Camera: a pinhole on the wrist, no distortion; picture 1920 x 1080 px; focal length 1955.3 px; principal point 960.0 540.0 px. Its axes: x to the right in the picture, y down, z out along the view. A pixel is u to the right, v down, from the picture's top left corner.
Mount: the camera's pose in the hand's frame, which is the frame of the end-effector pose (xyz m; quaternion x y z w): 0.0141 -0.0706 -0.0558 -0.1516 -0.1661 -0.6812 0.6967
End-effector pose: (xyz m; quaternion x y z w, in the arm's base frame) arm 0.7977 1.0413 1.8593 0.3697 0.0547 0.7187 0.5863
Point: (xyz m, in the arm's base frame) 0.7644 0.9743 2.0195
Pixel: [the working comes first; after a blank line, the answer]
In the camera's frame: -0.1029 0.0107 0.2449

138.4 625.5
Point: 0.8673 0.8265 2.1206
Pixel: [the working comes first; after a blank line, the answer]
In the camera's frame: -0.0357 -0.0734 0.4211

794.3 199.3
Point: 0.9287 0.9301 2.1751
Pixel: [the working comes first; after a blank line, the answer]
In the camera's frame: 0.0311 0.0403 0.4302

1101.3 723.4
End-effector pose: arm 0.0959 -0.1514 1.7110 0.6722 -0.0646 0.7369 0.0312
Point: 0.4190 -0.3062 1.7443
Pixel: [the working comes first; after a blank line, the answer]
In the camera's frame: 0.0136 0.0055 0.4369

1020.7 564.7
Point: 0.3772 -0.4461 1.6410
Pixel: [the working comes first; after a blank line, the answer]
In the camera's frame: -0.1360 -0.0841 0.4767

402.0 194.9
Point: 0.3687 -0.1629 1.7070
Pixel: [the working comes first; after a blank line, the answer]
In the camera's frame: 0.1008 -0.0372 0.3144

1587.1 308.5
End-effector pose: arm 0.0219 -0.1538 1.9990 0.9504 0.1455 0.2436 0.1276
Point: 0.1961 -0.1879 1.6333
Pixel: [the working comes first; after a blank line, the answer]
In the camera's frame: 0.1782 -0.0277 0.4245

1780.6 412.6
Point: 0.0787 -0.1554 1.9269
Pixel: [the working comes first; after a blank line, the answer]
In the camera's frame: 0.0084 0.0061 0.1579

1064.3 615.5
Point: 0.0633 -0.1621 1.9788
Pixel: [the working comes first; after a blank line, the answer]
In the camera's frame: -0.0308 0.0127 0.1206

459.8 746.7
